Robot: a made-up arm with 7 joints.
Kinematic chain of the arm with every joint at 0, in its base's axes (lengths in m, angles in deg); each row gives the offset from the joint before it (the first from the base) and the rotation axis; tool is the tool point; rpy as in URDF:
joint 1: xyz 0 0 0.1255 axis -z
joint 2: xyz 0 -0.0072 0.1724 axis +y
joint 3: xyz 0 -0.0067 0.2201 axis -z
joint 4: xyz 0 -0.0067 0.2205 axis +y
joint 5: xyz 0 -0.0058 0.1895 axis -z
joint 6: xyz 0 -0.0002 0.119 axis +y
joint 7: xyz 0 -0.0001 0.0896 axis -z
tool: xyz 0 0 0 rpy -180 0 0
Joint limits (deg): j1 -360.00..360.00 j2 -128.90..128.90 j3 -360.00..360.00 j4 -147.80..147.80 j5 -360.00..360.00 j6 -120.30..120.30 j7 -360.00..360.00
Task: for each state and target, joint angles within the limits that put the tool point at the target. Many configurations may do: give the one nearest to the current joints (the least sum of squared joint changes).
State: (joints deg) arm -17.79 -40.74 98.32 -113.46 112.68 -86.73 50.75
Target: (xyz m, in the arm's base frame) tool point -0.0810 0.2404 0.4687
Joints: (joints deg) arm 6.62 -43.99 83.60 -140.15 108.64 -70.58 50.75
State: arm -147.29 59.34 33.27 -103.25 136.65 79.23 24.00
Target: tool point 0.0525 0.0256 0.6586
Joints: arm -148.12 43.63 8.61 -116.73 133.82 79.22 24.00
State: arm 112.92 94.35 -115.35 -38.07 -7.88 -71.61 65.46
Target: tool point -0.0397 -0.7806 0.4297
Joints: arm 83.46 74.41 -115.34 -10.38 -8.17 -57.41 65.46
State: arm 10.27 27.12 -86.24 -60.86 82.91 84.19 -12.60
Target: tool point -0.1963 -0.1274 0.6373
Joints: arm 38.05 18.44 -28.23 -114.75 104.46 100.28 -12.60
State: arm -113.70 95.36 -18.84 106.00 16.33 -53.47 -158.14
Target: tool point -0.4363 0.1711 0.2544
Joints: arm -126.71 61.68 -46.23 118.86 23.01 -57.64 -158.14
